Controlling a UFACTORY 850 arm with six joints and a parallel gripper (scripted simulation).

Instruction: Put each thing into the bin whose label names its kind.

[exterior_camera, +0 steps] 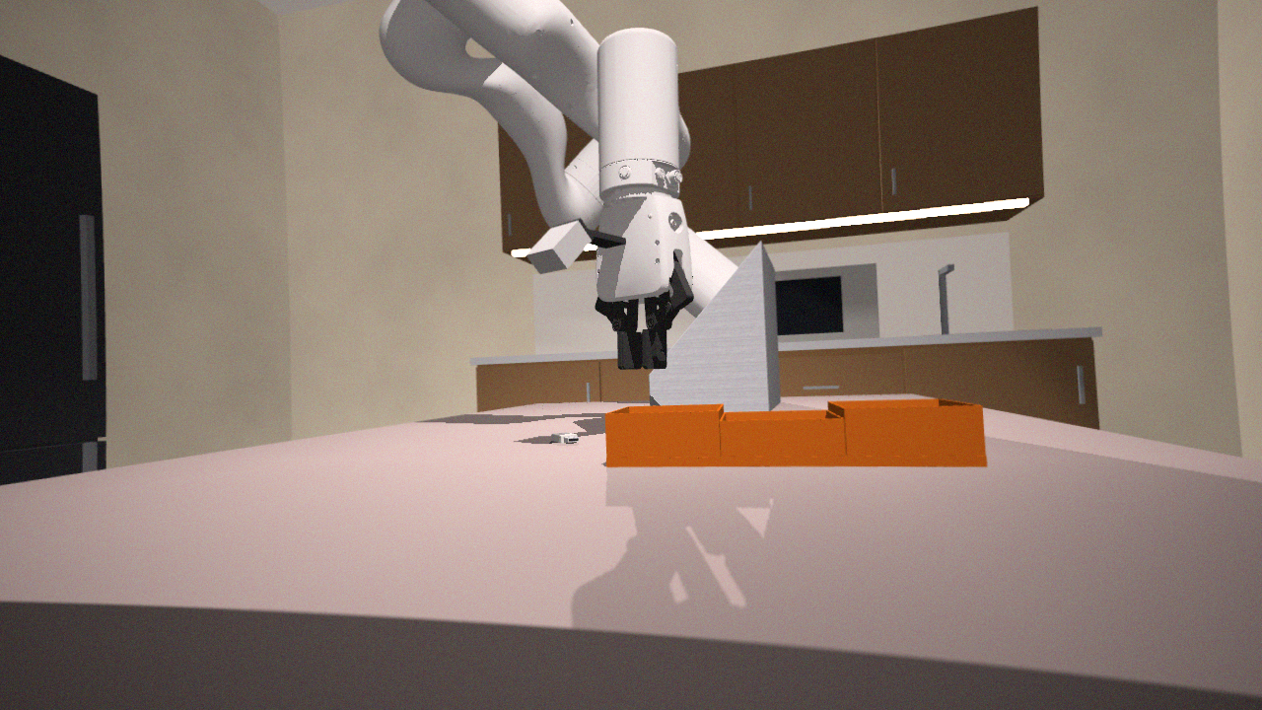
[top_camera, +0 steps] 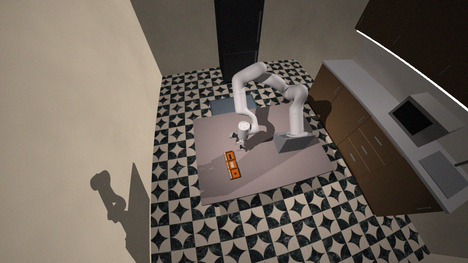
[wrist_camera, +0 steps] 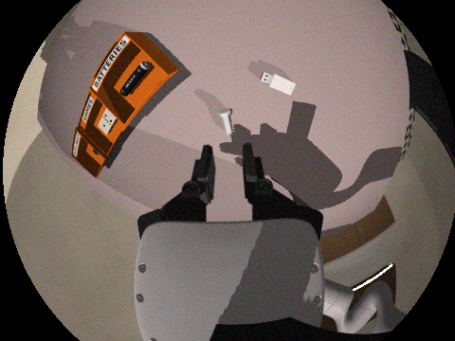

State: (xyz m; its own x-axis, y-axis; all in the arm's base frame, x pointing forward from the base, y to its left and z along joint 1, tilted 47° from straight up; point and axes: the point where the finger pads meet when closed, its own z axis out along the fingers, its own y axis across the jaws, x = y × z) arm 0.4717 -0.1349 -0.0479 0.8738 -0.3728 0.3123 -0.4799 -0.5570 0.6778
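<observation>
The silver bolt lies 90 mm below my hand and 10 mm ahead of it. The rest, counted from my hand: black battery (120 mm ahead, 80 mm below, 50 mm to the left); white domino (130 mm to the left, 120 mm ahead, 80 mm below); white USB stick (90 mm below, 80 mm to the right, 20 mm ahead).
</observation>
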